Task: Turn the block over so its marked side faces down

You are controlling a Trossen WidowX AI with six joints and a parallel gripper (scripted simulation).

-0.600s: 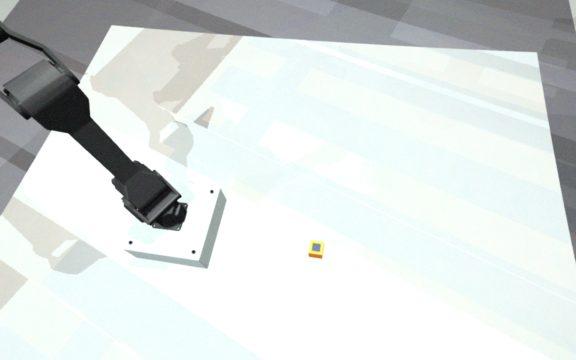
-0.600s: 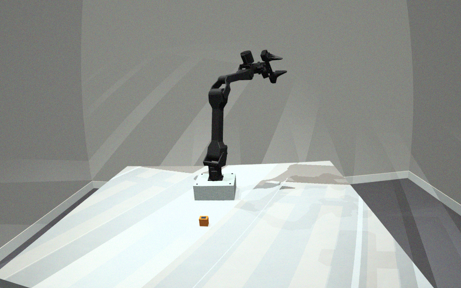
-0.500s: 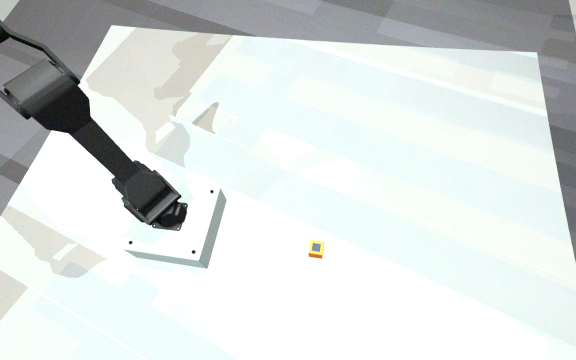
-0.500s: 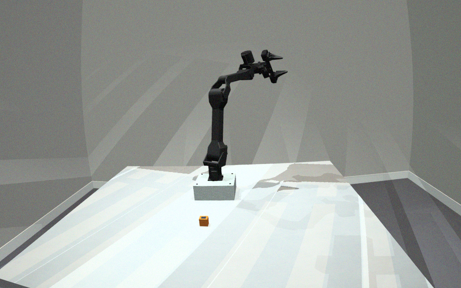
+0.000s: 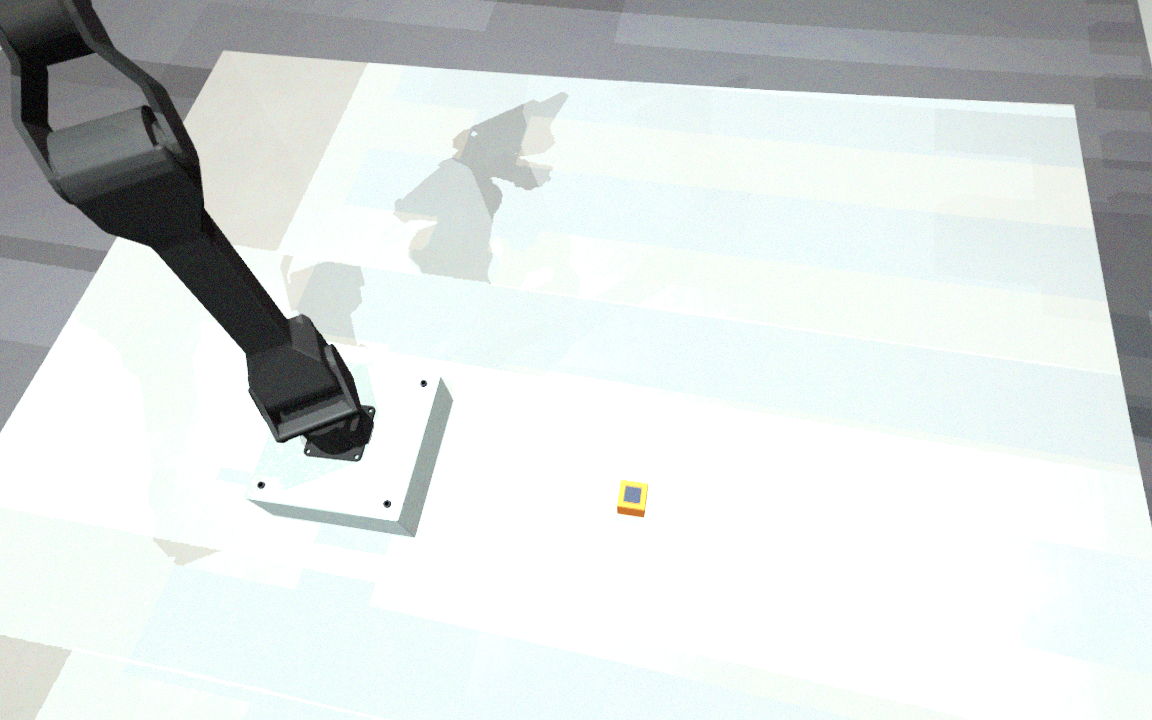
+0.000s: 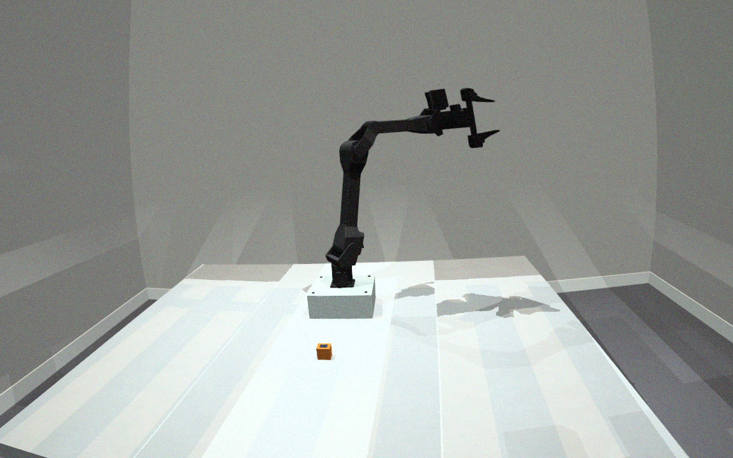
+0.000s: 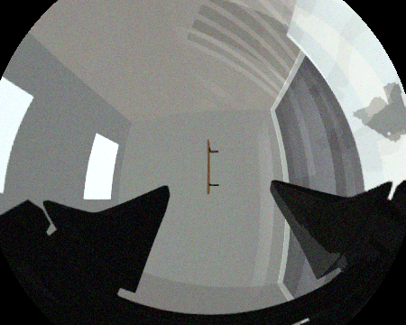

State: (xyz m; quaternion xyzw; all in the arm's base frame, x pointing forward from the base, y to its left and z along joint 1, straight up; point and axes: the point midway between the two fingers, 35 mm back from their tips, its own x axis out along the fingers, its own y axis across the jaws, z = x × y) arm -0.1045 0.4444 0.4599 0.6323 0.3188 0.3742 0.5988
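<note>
Now: the orange block 51 cm below my gripper tip, 49 cm to the right of it and 42 cm ahead of it.
</note>
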